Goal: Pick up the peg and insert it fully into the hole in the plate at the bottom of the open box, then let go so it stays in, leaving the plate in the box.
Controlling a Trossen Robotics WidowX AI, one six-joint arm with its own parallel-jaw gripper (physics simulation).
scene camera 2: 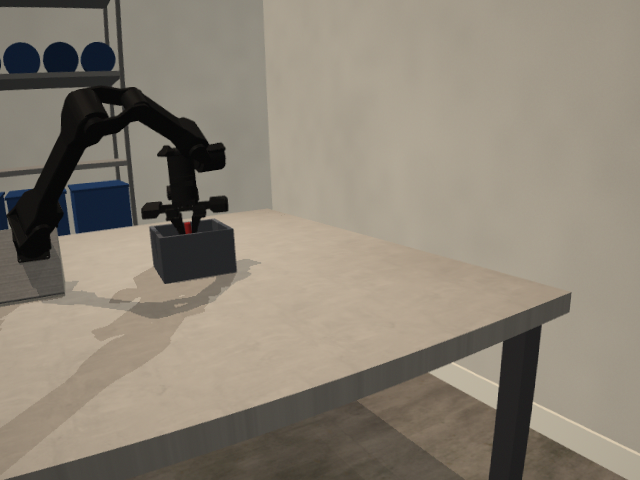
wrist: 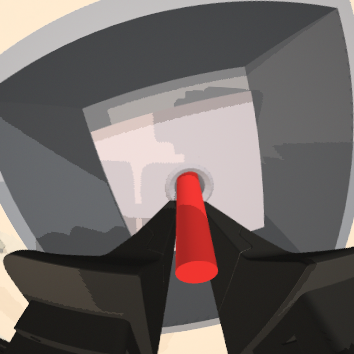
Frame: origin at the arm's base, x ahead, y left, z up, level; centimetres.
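Seen in the pictures: gripper, fingertip midpoint: (wrist: 186, 207); arm's base, origin of the base link: (scene camera 2: 33, 247).
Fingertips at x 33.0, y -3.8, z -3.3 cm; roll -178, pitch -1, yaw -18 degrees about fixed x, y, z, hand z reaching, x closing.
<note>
Pixels of each thing's top centre, then the offset from my fingertips to it. "spot": a spot on its surface instead. Level surfaces: height alone.
- red peg, middle of its top: (wrist: 204, 262) (scene camera 2: 188, 222) dx +0.3, dy +0.8, dz +5.0 cm
- open dark grey box, middle of its top: (wrist: 201, 227) (scene camera 2: 189, 227) dx +0.5, dy +1.2, dz +3.7 cm
- pale plate, middle of its top: (wrist: 189, 188) dx +0.5, dy +1.2, dz +0.0 cm
- ringed hole, surface spot: (wrist: 171, 186) spot: dx -0.5, dy +1.5, dz -0.1 cm
- table, its level: dz -6.0 cm
The red peg (scene camera 2: 187, 227) (wrist: 195, 225) is held between the fingers of my gripper (scene camera 2: 188, 230) (wrist: 186, 207), which is shut on it. The fingertips reach down inside the open dark grey box (scene camera 2: 199, 258) (wrist: 305, 115). In the wrist view the pale plate (wrist: 220, 135) lies at the bottom of the box, and the peg's far end is at the ringed hole (wrist: 171, 186). How deep the peg sits in the hole cannot be told. In the scene view the box walls hide the plate and the peg's lower part.
The box stands on the table (scene camera 2: 361, 310), with its walls close around my fingers. The arm's base stands on a grey block (scene camera 2: 31, 279) at the left. A shelf rack (scene camera 2: 129, 191) with blue bins (scene camera 2: 100, 209) is behind the table. A wall (scene camera 2: 439, 129) runs along the right.
</note>
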